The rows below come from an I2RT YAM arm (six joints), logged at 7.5 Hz.
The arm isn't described. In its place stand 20 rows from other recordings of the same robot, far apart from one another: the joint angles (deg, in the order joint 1, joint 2, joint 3, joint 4, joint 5, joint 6), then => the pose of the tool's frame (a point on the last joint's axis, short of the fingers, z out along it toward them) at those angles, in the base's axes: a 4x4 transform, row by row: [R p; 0 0 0 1], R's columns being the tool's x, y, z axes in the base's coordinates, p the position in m.
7.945, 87.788, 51.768, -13.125, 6.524, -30.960 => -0.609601, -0.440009, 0.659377, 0.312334; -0.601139, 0.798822, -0.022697, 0.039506; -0.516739, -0.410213, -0.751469, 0.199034; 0, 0, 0, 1
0.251, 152.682, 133.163, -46.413, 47.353, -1.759 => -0.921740, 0.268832, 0.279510, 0.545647; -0.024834, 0.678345, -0.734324, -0.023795; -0.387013, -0.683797, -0.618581, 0.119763; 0, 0, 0, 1
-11.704, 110.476, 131.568, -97.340, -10.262, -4.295 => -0.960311, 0.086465, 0.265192, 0.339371; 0.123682, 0.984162, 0.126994, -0.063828; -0.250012, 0.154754, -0.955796, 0.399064; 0, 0, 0, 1
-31.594, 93.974, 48.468, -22.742, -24.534, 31.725 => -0.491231, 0.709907, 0.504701, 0.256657; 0.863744, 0.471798, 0.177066, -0.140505; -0.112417, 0.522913, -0.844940, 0.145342; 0, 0, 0, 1
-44.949, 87.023, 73.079, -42.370, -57.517, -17.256 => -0.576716, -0.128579, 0.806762, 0.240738; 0.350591, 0.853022, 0.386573, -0.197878; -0.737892, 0.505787, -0.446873, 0.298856; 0, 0, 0, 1
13.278, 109.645, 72.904, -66.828, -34.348, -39.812 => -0.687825, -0.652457, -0.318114, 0.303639; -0.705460, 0.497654, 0.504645, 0.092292; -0.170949, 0.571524, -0.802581, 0.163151; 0, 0, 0, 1
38.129, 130.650, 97.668, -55.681, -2.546, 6.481 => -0.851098, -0.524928, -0.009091, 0.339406; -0.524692, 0.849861, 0.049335, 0.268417; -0.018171, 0.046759, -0.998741, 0.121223; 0, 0, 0, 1
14.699, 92.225, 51.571, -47.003, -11.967, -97.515 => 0.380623, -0.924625, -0.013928, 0.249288; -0.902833, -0.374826, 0.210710, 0.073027; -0.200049, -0.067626, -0.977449, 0.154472; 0, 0, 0, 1
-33.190, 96.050, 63.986, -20.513, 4.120, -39.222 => -0.883230, 0.031044, 0.467912, 0.294723; -0.175893, 0.903025, -0.391928, -0.195844; -0.434703, -0.428464, -0.792118, 0.209849; 0, 0, 0, 1
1.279, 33.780, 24.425, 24.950, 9.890, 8.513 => 0.287036, 0.102037, 0.952470, 0.157214; 0.152279, 0.976806, -0.150535, -0.002606; -0.945739, 0.188250, 0.264841, 0.308986; 0, 0, 0, 1
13.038, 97.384, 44.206, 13.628, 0.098, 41.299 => -0.614087, 0.240895, 0.751576, 0.324725; 0.535250, 0.826938, 0.172284, 0.075133; -0.580004, 0.508079, -0.636750, 0.145362; 0, 0, 0, 1
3.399, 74.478, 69.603, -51.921, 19.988, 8.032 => -0.808736, 0.246563, 0.533996, 0.257677; 0.083507, 0.946829, -0.310710, 0.003114; -0.582213, -0.206690, -0.786325, 0.316925; 0, 0, 0, 1
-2.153, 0.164, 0.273, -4.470, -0.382, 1.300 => -0.075266, 0.032640, 0.996629, 0.110097; 0.025532, 0.999200, -0.030796, -0.003901; -0.996837, 0.023128, -0.076039, 0.166389; 0, 0, 0, 1
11.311, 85.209, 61.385, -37.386, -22.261, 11.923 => -0.915289, -0.175097, 0.362748, 0.289385; 0.011910, 0.888415, 0.458887, 0.071636; -0.402621, 0.424335, -0.811071, 0.238777; 0, 0, 0, 1
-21.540, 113.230, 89.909, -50.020, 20.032, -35.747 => -0.978115, -0.166513, 0.124756, 0.370998; -0.203994, 0.885479, -0.417507, -0.159549; -0.040949, -0.433820, -0.900069, 0.211270; 0, 0, 0, 1
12.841, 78.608, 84.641, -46.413, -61.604, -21.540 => -0.308855, -0.937944, 0.157701, 0.260634; -0.249484, 0.239895, 0.938194, 0.091531; -0.917805, 0.250422, -0.308095, 0.398808; 0, 0, 0, 1
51.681, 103.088, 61.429, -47.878, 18.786, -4.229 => -0.563675, -0.784866, 0.257402, 0.197224; -0.825847, 0.529592, -0.193672, 0.231070; 0.015688, -0.321743, -0.946697, 0.144921; 0, 0, 0, 1
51.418, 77.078, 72.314, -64.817, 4.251, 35.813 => -0.920667, -0.277110, 0.274922, 0.156913; -0.218347, 0.949401, 0.225750, 0.192457; -0.323569, 0.147812, -0.934588, 0.307639; 0, 0, 0, 1
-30.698, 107.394, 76.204, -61.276, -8.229, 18.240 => -0.656107, 0.753787, 0.036453, 0.290554; 0.749795, 0.645629, 0.144813, -0.166579; 0.085622, 0.122345, -0.988787, 0.180744; 0, 0, 0, 1
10.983, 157.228, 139.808, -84.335, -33.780, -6.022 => -0.950845, -0.147724, -0.272161, 0.481223; -0.273359, 0.813345, 0.513561, 0.113556; 0.145496, 0.562714, -0.813747, 0.098170; 0, 0, 0, 1
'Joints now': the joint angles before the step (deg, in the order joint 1, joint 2, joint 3, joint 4, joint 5, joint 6). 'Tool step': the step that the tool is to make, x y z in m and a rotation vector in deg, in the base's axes. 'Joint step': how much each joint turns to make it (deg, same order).
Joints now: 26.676 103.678 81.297 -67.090 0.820 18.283
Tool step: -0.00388 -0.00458 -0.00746 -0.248 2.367 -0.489
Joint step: -0.502 0.002 -1.725 -0.503 -0.831 -0.021
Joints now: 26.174 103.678 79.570 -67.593 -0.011 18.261
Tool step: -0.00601 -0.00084 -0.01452 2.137 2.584 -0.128
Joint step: -0.001 0.000 -3.411 2.034 -3.060 0.000
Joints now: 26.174 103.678 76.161 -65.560 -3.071 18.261
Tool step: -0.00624 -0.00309 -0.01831 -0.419 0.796 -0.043
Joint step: -0.001 0.001 -4.350 3.454 0.022 0.043
